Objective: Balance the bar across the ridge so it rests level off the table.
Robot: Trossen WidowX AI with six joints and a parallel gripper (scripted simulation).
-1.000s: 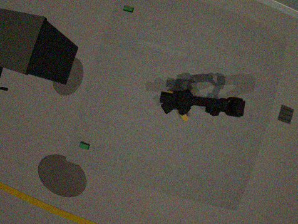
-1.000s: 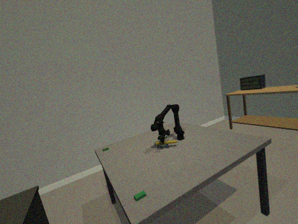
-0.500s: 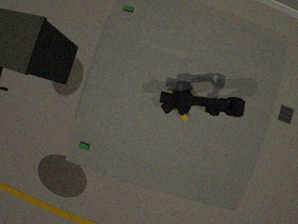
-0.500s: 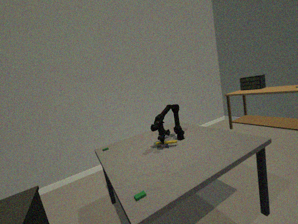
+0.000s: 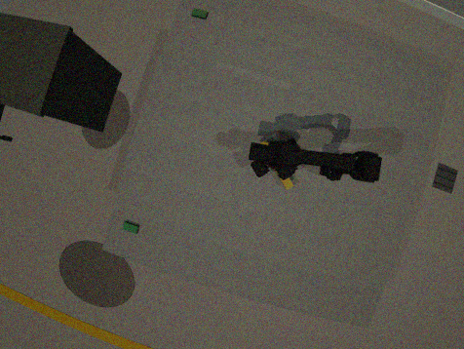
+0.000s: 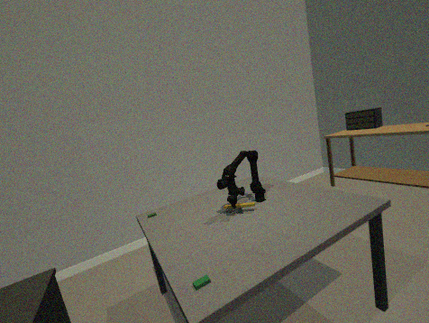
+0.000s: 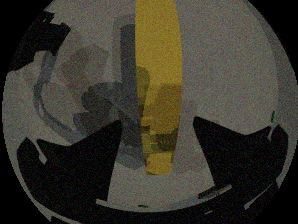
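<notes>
Right now my gripper tip is 20 mm past the yellow bar and 20 mm to the right of it.
</notes>
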